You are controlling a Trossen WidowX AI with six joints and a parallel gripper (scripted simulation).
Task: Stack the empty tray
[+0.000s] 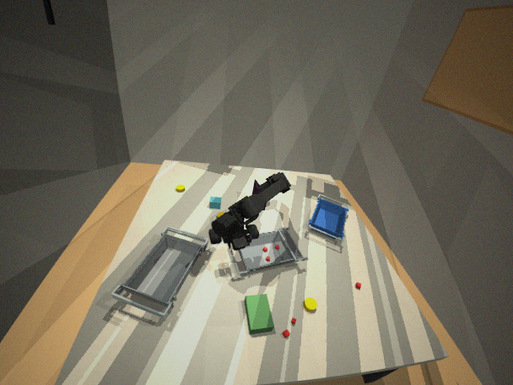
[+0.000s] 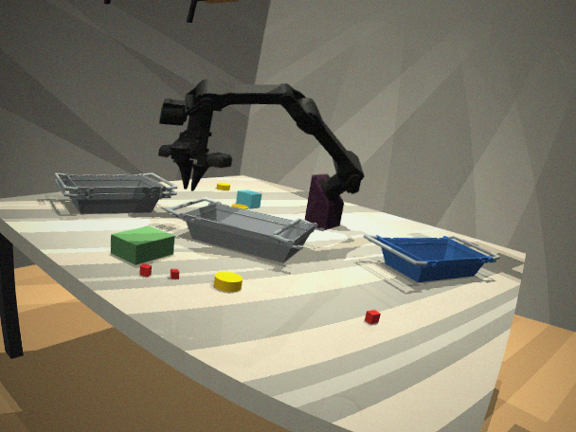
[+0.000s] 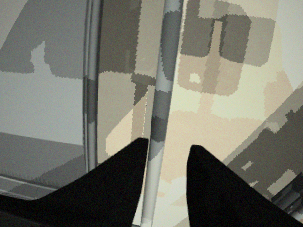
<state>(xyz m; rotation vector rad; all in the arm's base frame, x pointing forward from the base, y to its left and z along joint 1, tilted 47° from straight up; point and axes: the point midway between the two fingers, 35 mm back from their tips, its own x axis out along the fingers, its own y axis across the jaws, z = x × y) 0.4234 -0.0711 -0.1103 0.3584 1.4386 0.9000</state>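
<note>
My gripper tip is now 33 cm past the blue tray, 53 cm to the right of it and 5 cm above it. The rest, counted from my gripper tip: cyan cube 37 cm behind, 12 cm to the right, 7 cm below; green block 22 cm ahead, 12 cm to the left, 8 cm below.
</note>
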